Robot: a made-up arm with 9 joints. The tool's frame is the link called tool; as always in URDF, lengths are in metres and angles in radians.
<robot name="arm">
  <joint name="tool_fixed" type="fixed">
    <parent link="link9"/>
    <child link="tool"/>
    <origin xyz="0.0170 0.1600 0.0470" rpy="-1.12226 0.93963 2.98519"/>
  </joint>
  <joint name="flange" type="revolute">
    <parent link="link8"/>
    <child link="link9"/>
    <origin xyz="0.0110 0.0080 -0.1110"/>
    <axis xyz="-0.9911 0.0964 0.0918"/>
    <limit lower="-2.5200" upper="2.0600" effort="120" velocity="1.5"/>
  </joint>
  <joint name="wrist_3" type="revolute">
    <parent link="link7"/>
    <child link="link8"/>
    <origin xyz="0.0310 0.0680 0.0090"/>
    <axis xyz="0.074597 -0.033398 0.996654"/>
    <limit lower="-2.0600" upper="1.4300" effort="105" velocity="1.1"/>
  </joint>
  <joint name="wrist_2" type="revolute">
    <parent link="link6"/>
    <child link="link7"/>
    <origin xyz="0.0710 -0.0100 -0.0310"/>
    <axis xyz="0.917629 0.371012 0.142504"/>
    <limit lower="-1.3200" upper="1.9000" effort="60" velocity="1.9"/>
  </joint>
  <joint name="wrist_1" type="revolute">
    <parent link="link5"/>
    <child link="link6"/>
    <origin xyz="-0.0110 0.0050 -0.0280"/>
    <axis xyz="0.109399 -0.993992 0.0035"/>
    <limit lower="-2.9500" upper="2.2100" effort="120" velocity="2.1"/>
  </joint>
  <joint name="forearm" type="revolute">
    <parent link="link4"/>
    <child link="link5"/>
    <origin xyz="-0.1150 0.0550 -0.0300"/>
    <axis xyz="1 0 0"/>
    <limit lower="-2.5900" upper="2.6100" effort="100" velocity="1.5"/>
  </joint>
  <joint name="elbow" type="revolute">
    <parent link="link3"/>
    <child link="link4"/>
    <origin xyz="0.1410 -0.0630 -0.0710"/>
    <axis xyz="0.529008 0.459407 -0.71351"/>
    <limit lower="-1.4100" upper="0.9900" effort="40" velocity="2.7"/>
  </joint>
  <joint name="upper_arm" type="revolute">
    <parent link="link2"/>
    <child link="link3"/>
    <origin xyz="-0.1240 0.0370 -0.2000"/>
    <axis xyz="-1 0 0"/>
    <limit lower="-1.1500" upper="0.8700" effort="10" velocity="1.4"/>
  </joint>
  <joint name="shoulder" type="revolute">
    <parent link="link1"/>
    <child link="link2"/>
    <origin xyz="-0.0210 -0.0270 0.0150"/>
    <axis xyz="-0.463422 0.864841 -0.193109"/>
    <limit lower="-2.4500" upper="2.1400" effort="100" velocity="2.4"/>
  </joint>
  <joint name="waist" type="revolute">
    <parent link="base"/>
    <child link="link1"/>
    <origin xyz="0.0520 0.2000 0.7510"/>
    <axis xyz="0 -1 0"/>
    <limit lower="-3.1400" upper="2.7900" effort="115" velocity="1.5"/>
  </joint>
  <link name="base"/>
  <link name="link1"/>
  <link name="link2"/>
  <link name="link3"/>
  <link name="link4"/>
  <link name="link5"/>
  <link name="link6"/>
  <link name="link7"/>
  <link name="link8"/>
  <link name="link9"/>
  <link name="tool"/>
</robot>
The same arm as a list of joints. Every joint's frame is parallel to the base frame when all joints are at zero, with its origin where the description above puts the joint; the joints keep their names.
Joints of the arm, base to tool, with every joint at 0 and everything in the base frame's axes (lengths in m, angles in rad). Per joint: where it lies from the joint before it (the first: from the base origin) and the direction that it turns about. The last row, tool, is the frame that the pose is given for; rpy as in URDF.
waist: axis -y offset 0.052 0.2 0.751
shoulder: axis -0.463422 0.864841 -0.193109 offset -0.021 -0.027 0.015
upper_arm: axis -x offset -0.124 0.037 -0.2
elbow: axis 0.529008 0.459407 -0.71351 offset 0.141 -0.063 -0.071
forearm: axis +x offset -0.115 0.055 -0.03
wrist_1: axis 0.109399 -0.993992 0.0035 offset -0.011 0.005 -0.028
wrist_2: axis 0.917629 0.371012 0.142504 offset 0.071 -0.01 -0.031
wrist_3: axis 0.074597 -0.033398 0.996654 offset 0.031 0.068 0.009
flange: axis -0.9911 0.0964 0.0918 offset 0.011 0.008 -0.111
tool: offset 0.017 0.16 0.047 rpy -1.1223 0.9396 2.9852
Joint limits (rad, base to tool): -3.14..2.79 -2.45..2.14 -1.15..0.87 -1.41..0.99 -2.59..2.61 -2.95..2.21 -1.32..1.9 -2.06..1.43 -2.52..2.06

